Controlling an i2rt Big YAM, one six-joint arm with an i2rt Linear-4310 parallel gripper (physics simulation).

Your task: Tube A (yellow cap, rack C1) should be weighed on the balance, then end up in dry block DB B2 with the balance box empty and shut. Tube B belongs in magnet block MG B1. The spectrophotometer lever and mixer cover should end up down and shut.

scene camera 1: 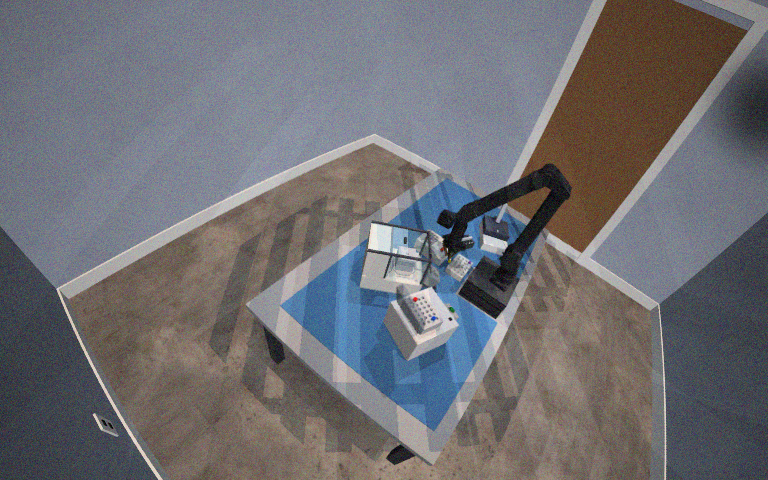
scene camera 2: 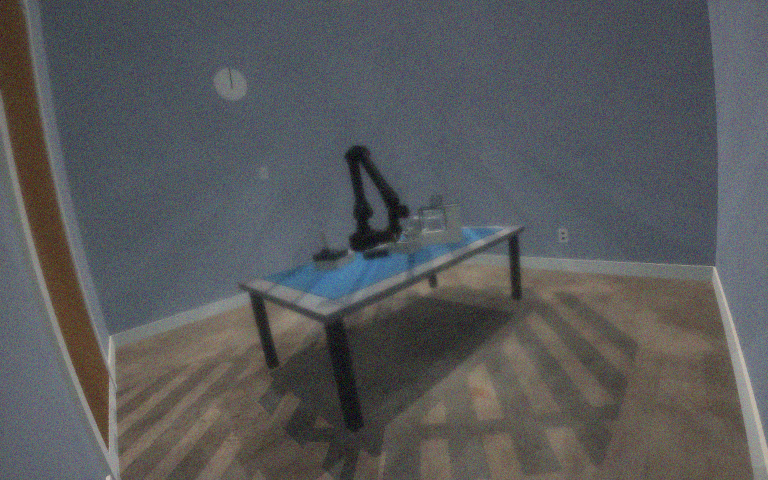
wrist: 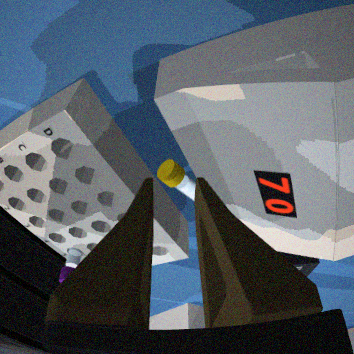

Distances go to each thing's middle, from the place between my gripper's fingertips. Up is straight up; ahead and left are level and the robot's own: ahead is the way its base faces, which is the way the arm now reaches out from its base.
Right now my hand is 12 cm short of the glass-box balance [scene camera 1: 383, 271], 27 cm to the right of it and 7 cm below it.
